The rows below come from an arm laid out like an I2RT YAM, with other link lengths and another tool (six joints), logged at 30 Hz.
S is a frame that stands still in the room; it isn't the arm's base.
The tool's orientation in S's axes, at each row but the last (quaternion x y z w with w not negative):
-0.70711 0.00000 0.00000 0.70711
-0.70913 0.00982 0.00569 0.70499
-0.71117 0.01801 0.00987 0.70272
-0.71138 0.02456 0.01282 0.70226
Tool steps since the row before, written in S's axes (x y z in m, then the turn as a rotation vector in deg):
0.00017 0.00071 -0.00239 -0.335 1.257 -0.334
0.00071 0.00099 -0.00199 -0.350 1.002 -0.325
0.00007 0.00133 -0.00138 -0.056 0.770 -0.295
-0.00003 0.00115 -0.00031 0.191 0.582 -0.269
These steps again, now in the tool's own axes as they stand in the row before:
0.00017 0.00239 0.00071 -0.335 0.334 1.257
0.00075 0.00197 0.00101 -0.349 0.327 1.002
0.00011 0.00136 0.00135 -0.053 0.288 0.773
-0.00003 0.00030 0.00115 0.195 0.251 0.589

